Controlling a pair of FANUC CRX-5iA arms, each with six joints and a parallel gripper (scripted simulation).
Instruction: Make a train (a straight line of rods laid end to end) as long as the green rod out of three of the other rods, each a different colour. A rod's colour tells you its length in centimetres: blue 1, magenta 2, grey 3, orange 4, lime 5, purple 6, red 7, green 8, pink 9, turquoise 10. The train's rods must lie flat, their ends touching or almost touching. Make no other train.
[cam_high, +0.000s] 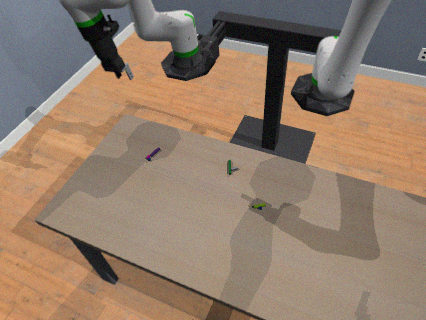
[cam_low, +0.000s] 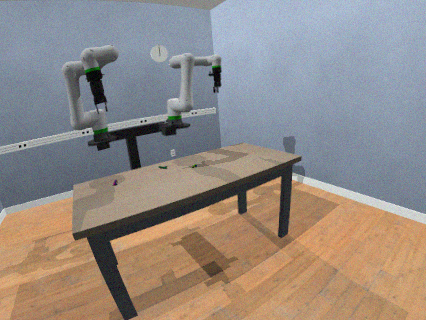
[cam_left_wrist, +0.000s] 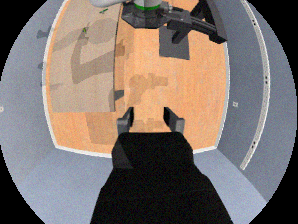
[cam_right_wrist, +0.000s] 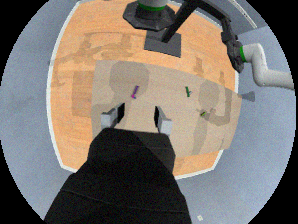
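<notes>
My right gripper is now 5 cm past the purple rod and 49 cm above it. From my right hand the other things lie so: magenta rod 1 cm behind, 1 cm to the right, 49 cm below; then green rod 10 cm behind, 38 cm to the left, 49 cm below; then grey rod 10 cm behind, 40 cm to the left, 49 cm below.
</notes>
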